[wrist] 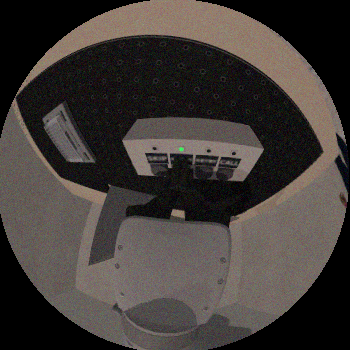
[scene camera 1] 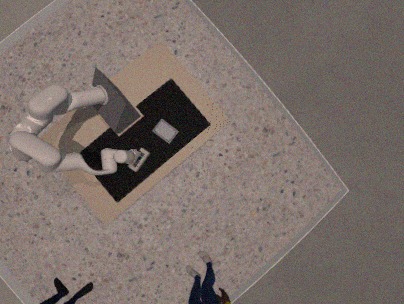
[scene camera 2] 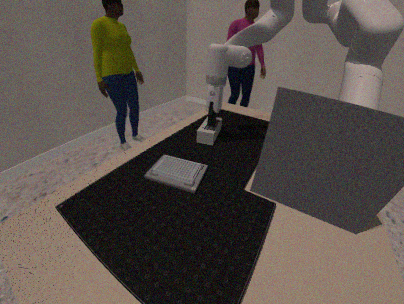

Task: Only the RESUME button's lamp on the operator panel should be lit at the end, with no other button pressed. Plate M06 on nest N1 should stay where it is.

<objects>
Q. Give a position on a plate M06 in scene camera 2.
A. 170,167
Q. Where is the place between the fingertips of my gripper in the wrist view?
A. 181,164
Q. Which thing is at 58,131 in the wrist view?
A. A plate M06.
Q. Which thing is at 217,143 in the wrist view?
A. An operator panel.
</objects>
